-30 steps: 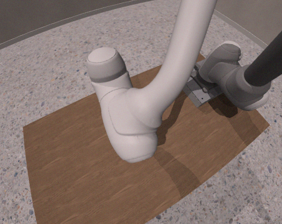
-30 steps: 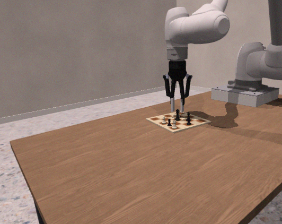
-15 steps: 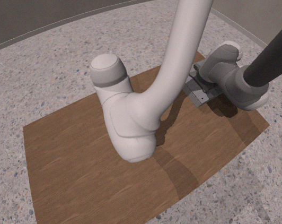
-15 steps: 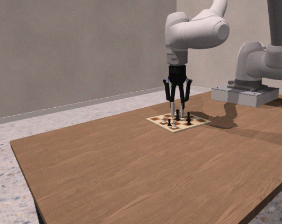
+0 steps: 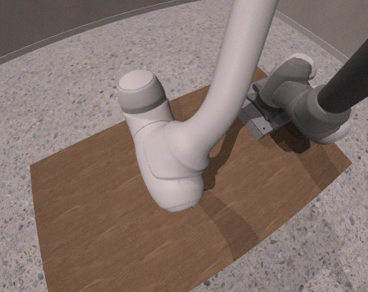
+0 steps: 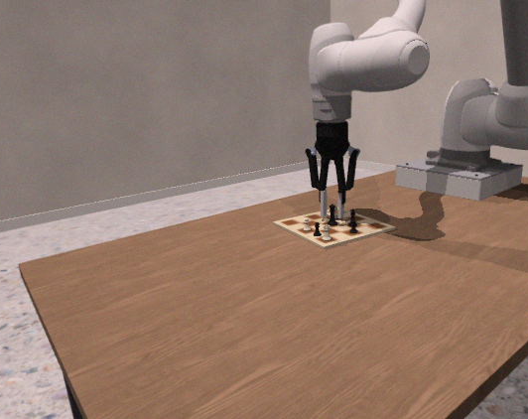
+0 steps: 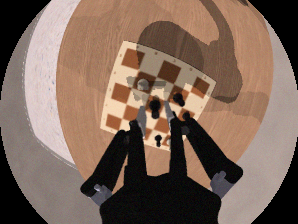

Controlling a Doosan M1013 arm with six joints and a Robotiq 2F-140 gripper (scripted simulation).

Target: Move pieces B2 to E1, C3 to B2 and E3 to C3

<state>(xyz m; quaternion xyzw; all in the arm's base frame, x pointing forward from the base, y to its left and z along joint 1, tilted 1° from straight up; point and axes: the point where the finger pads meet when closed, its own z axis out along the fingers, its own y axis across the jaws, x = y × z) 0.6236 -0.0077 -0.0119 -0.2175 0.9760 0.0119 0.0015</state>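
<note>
Now: hand 3 cm above the tall black piece. Round my hand: chessboard 6 cm below.
</note>
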